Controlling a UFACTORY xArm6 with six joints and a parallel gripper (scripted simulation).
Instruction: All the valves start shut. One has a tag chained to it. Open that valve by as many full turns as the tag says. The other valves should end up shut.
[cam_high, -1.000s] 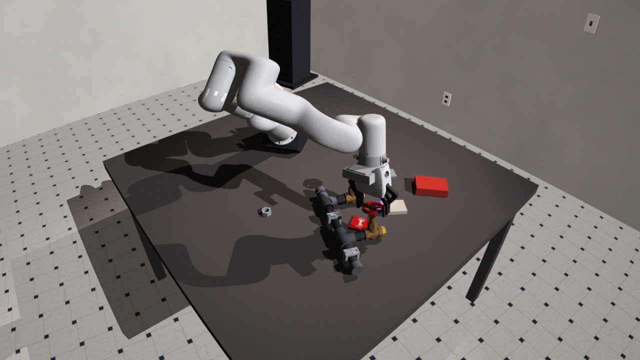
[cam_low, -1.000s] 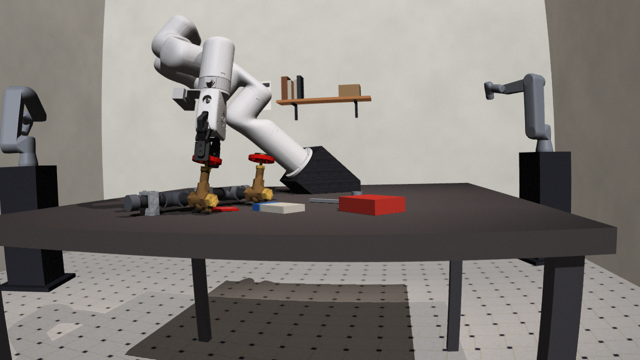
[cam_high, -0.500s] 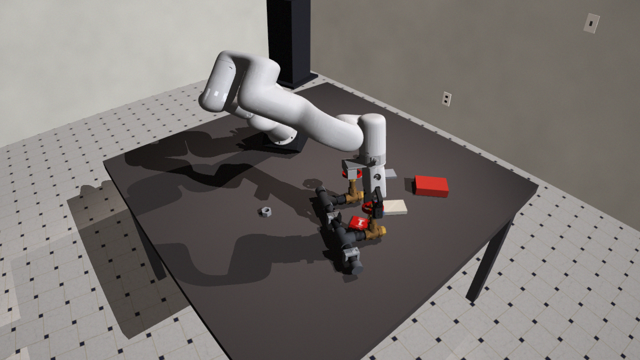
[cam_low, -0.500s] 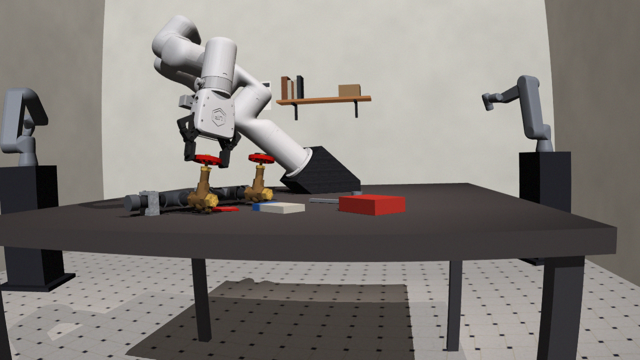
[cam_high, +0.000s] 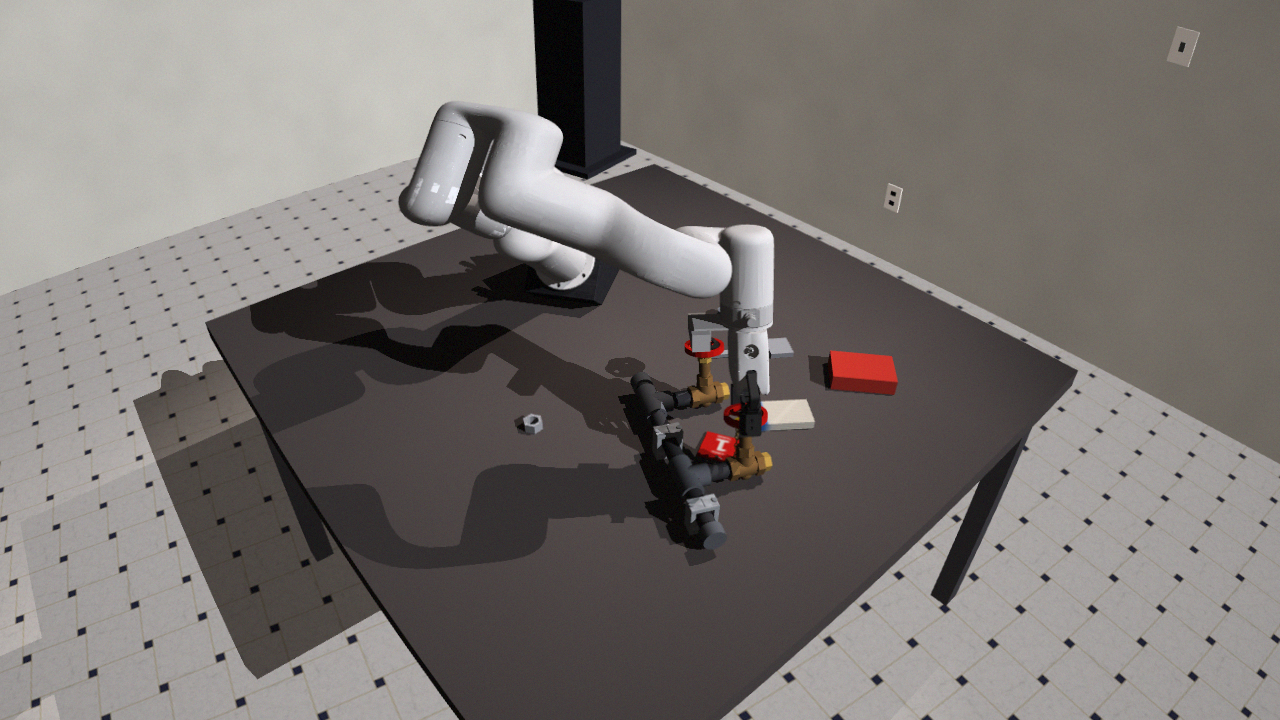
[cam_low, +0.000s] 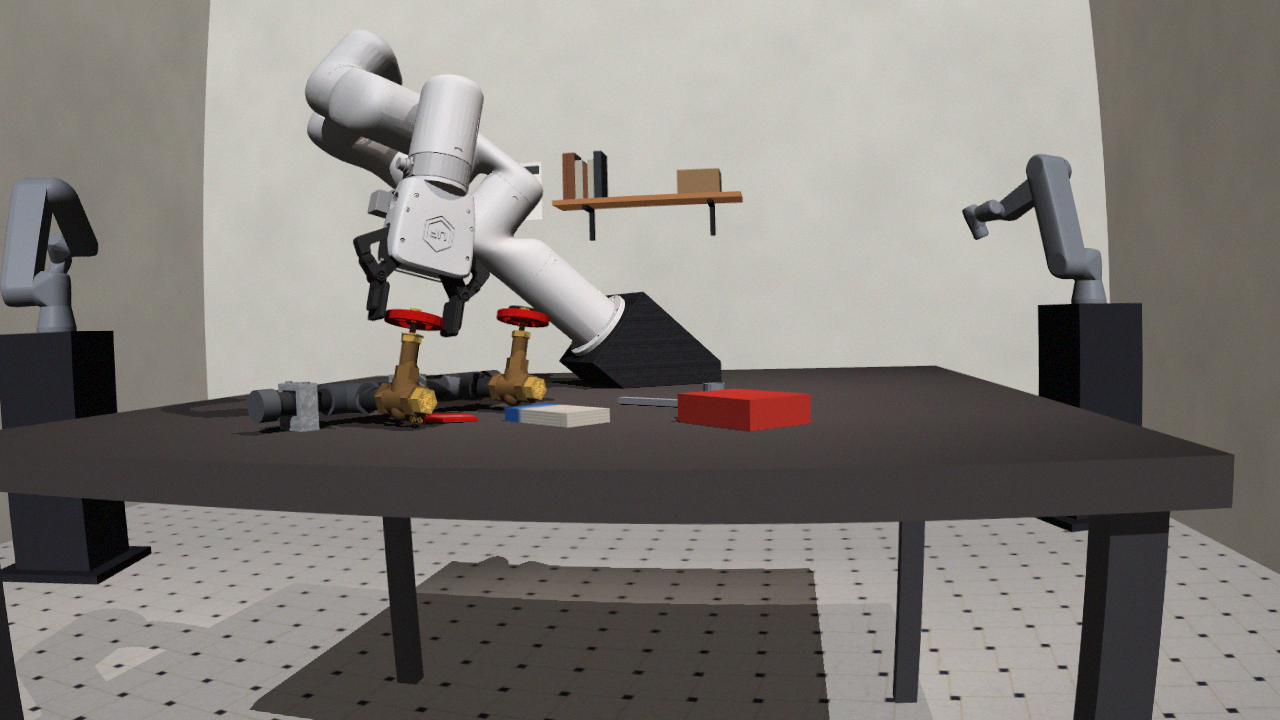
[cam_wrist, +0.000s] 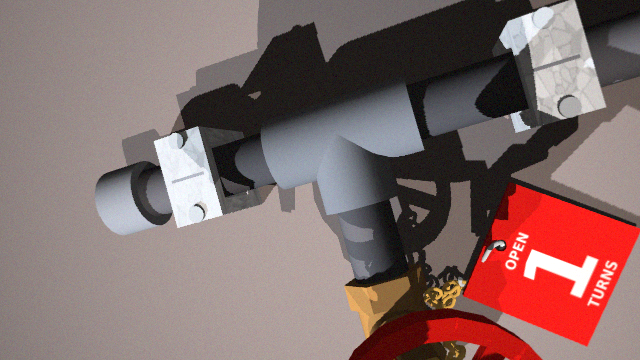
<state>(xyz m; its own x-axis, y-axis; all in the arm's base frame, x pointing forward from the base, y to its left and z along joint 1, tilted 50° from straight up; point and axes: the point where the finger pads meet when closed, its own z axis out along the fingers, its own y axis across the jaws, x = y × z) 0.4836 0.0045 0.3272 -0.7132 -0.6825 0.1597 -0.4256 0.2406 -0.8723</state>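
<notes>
The red tag lies 50 mm behind my hand, 20 mm to the left of it and 110 mm below it. Round my hand: grey nut: 330 mm behind, 110 mm to the right, 110 mm below; cable-tie box: 150 mm to the left, 110 mm below; grey flat tool: 120 mm behind, 310 mm to the left, 110 mm below.
</notes>
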